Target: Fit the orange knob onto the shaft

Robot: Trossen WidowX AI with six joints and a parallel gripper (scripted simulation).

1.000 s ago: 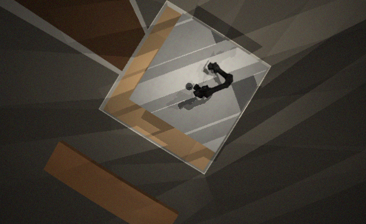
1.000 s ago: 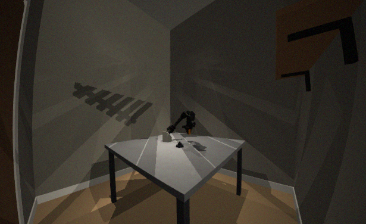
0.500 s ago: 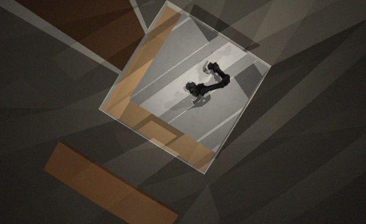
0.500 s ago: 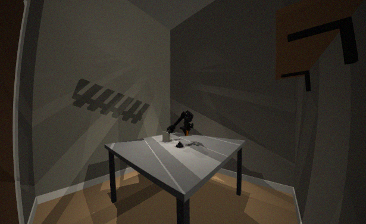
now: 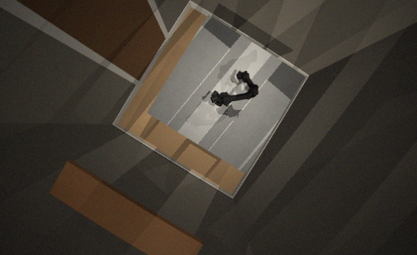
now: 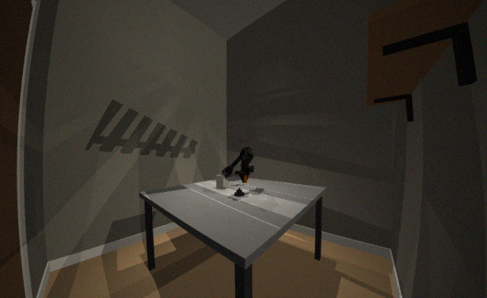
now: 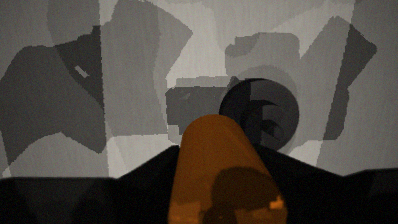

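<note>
Right now the dark round pedestal is 1 cm behind my gripper tip, 6 cm to the right of it and 8 cm below it. The rest, counted from my gripper tip: orange knob 2 cm above.
</note>
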